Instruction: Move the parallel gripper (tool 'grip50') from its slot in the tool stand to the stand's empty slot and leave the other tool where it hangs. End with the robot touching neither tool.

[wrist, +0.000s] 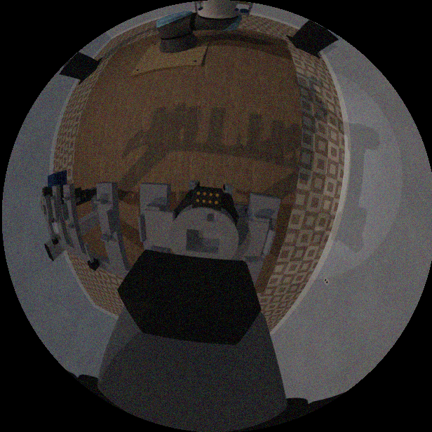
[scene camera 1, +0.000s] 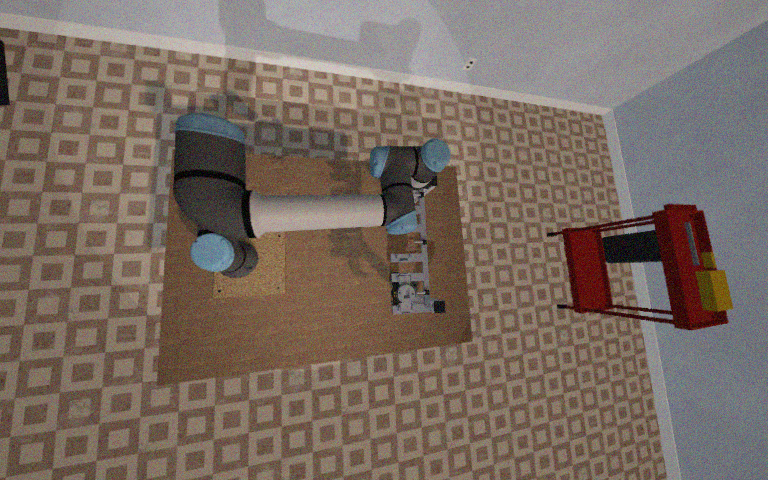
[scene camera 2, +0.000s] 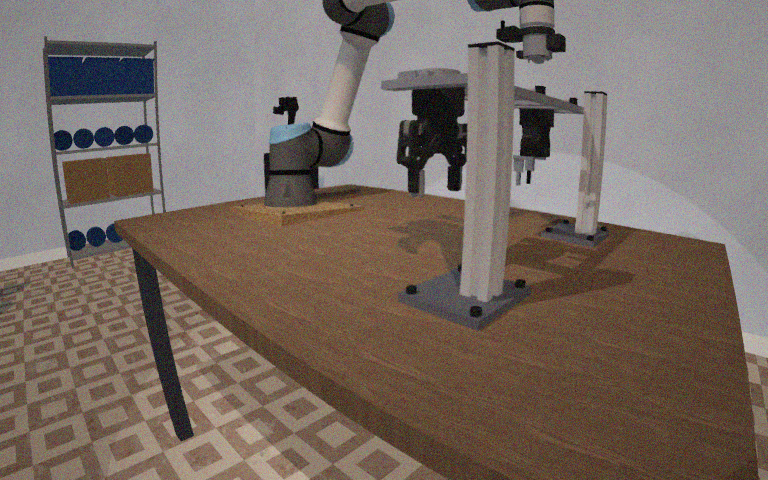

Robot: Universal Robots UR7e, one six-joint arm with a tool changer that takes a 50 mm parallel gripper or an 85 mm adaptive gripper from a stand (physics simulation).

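Where they show: end effector, tool point: [scene camera 2: 537, 57]; arm's base, origin of the base link: [scene camera 1: 238, 259] [scene camera 2: 290, 204].
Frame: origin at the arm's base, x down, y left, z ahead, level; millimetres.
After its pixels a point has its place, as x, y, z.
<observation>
The parallel gripper [scene camera 2: 523, 177] [wrist: 210, 186] hangs in the stand's far end slot. Its round top plate and gold contacts face up in the wrist view, between two grey stand arms, and its fingers stand apart, open and holding nothing. The arm's bare tool coupling [scene camera 2: 536, 52] {-379, 46, 654} is above it, with a visible gap; no tool is on the arm. The adaptive gripper [scene camera 2: 434, 183] hangs in the near end slot, fingers apart; its round top [scene camera 1: 406, 292] {-277, -273, 579} shows in scene camera 1. The middle slot between them holds no tool. The wrist hides much of the far slot in scene camera 1.
The tool stand [scene camera 1: 426, 266] {-271, -204, 680} [scene camera 2: 489, 169] {-161, -370, 683} has a near post and a far post [scene camera 2: 592, 164] {-153, 80, 776} on base plates bolted to the wooden table [scene camera 1: 317, 328] {11, -361, 243} [scene camera 2: 339, 283] {11, -389, 481}. A red cart [scene camera 1: 587, 270] and a shelf unit [scene camera 2: 53, 169] stand off the table.
</observation>
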